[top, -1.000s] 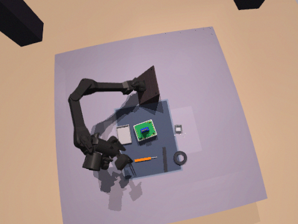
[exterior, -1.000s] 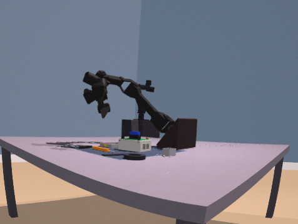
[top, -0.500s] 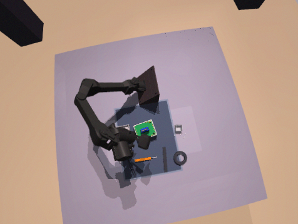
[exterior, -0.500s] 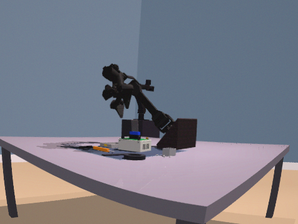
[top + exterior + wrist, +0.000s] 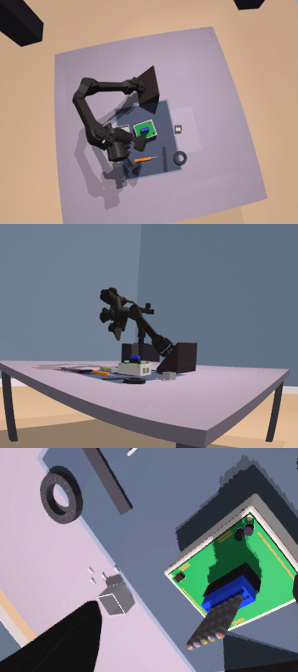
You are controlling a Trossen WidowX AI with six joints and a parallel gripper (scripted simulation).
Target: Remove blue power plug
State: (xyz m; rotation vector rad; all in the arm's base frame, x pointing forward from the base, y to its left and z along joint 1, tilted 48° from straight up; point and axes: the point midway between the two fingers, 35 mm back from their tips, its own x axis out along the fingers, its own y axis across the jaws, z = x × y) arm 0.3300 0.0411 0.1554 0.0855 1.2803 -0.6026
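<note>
My gripper tip is now 60 mm past the blue power plug, 40 mm to the right of it and 90 mm above it. Round my gripper tip: black bar (140 mm ahead, 130 mm to the left, 170 mm below); then grey tray (60 mm behind, 100 mm to the right, 170 mm below); then dark blue mat (10 mm behind, 40 mm to the left, 170 mm below).
</note>
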